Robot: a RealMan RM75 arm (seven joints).
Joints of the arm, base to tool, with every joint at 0 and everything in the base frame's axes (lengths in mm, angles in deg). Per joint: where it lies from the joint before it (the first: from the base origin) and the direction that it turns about. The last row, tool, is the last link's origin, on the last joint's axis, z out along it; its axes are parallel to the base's.
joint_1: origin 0 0 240.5 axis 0 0 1
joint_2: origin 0 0 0 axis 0 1 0
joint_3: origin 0 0 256 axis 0 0 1
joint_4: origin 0 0 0 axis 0 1 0
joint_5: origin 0 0 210 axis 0 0 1
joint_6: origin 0 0 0 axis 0 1 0
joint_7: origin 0 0 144 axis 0 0 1
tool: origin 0 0 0
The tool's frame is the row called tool.
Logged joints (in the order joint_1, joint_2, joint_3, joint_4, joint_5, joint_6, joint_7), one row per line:
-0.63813, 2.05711, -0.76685, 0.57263, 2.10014, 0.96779, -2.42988
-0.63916, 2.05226, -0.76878, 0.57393, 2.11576, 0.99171, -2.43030
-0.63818, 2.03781, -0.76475, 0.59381, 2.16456, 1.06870, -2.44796
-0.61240, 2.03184, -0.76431, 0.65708, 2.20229, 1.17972, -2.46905
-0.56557, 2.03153, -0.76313, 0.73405, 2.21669, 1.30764, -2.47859
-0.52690, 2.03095, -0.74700, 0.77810, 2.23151, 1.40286, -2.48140
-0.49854, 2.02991, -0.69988, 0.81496, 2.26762, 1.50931, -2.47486
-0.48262, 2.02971, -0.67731, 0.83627, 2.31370, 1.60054, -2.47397
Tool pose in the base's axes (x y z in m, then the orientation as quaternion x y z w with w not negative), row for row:
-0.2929, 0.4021, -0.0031, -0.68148, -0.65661, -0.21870, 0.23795
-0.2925, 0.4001, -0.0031, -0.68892, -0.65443, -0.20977, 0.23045
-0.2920, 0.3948, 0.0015, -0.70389, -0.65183, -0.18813, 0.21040
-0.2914, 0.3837, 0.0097, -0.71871, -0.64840, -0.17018, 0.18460
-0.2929, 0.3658, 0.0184, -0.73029, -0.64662, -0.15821, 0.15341
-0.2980, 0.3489, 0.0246, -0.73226, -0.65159, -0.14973, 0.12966
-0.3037, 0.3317, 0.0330, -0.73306, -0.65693, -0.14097, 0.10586
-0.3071, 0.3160, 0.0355, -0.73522, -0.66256, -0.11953, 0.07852
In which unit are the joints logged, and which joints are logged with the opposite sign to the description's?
The joints are logged in radians. Opposite sign: joint_2, joint_3.
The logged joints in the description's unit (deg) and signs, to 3 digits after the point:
-36.562, -117.864, 43.937, 32.809, 120.329, 55.450, -139.222
-36.621, -117.586, 44.048, 32.884, 121.224, 56.821, -139.246
-36.565, -116.758, 43.817, 34.023, 124.020, 61.232, -140.258
-35.088, -116.416, 43.792, 37.648, 126.182, 67.593, -141.466
-32.405, -116.398, 43.724, 42.058, 127.007, 74.922, -142.013
-30.189, -116.365, 42.800, 44.582, 127.856, 80.378, -142.174
-28.564, -116.305, 40.100, 46.694, 129.925, 86.477, -141.799
-27.652, -116.294, 38.807, 47.915, 132.565, 91.704, -141.748

